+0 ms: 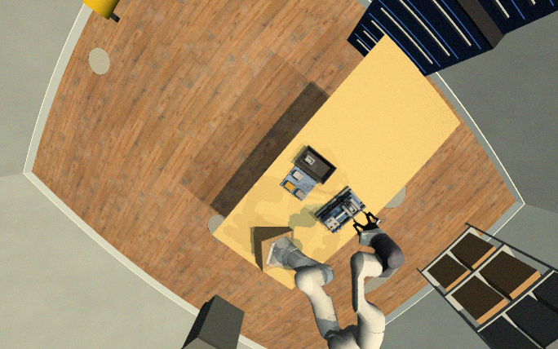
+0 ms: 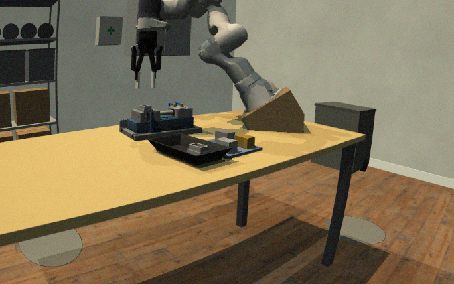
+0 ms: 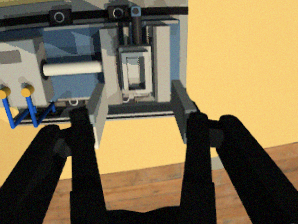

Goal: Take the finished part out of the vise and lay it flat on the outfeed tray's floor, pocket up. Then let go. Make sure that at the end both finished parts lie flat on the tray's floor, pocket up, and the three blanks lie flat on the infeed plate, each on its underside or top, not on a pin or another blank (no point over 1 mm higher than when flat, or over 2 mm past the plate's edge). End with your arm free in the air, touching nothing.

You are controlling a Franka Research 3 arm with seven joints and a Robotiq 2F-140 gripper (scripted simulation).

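Now: the vise 6 cm behind my hand, 3 cm to the left of it and 18 cm below it. From my hand the other things lie so: yellow block: 6 cm behind, 42 cm to the left, 19 cm below.
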